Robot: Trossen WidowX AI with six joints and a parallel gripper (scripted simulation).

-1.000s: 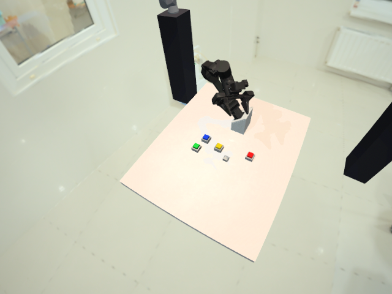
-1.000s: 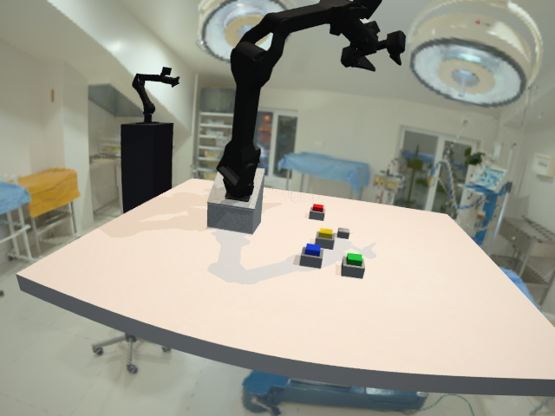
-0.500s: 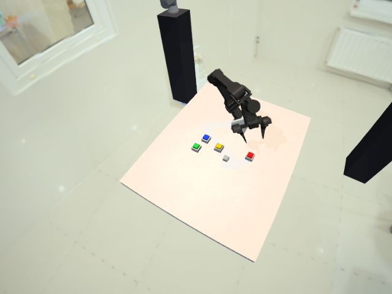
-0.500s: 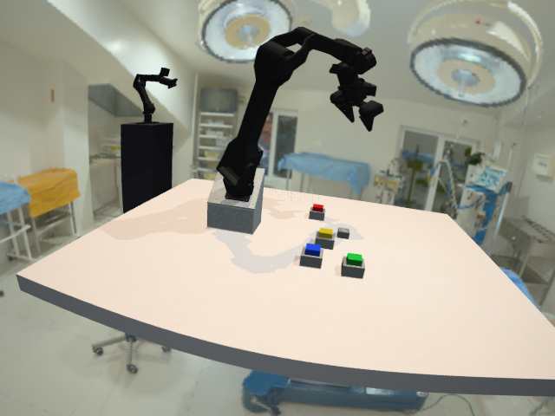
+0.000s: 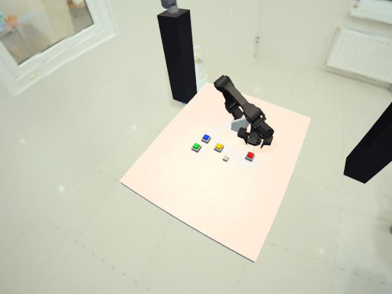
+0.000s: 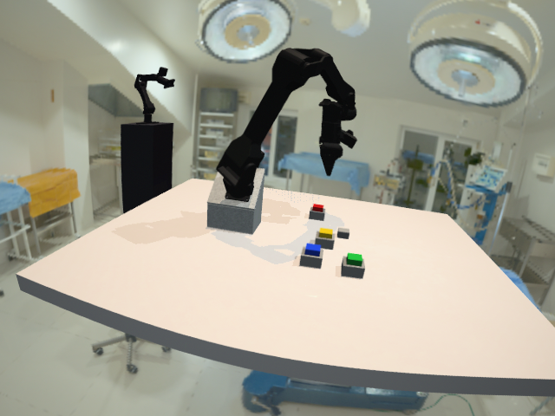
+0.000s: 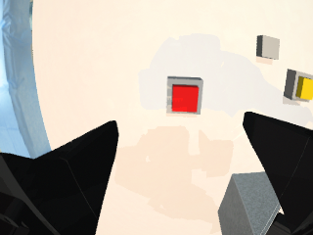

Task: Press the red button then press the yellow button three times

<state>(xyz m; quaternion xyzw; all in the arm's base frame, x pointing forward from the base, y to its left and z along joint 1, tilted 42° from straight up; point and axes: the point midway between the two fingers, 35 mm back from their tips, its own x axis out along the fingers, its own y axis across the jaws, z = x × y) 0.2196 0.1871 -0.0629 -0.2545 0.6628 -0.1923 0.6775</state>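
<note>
My gripper tip is now 120 mm above the red button, 20 mm past it and 10 mm to the left of it. From my gripper tip the other things lie so: yellow button (210 mm to the right, 120 mm below, 20 mm ahead); small grey block (140 mm to the right, 140 mm below, 70 mm ahead); blue button (320 mm to the right, 120 mm below, 10 mm behind).
</note>
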